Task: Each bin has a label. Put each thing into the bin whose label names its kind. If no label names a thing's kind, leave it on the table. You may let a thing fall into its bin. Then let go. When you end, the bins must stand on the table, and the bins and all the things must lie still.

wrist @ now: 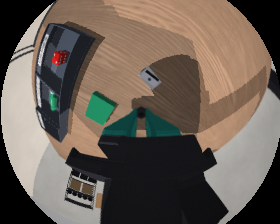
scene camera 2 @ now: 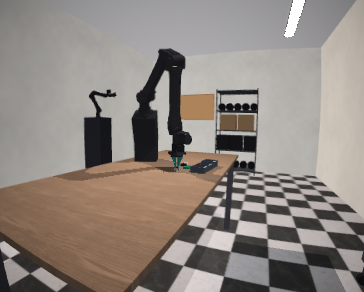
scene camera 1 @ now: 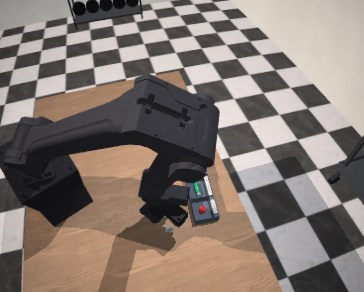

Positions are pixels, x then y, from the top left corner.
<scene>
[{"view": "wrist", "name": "my gripper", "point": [141, 111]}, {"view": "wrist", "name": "bin row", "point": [62, 38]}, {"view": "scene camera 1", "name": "bin row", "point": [206, 199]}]
</scene>
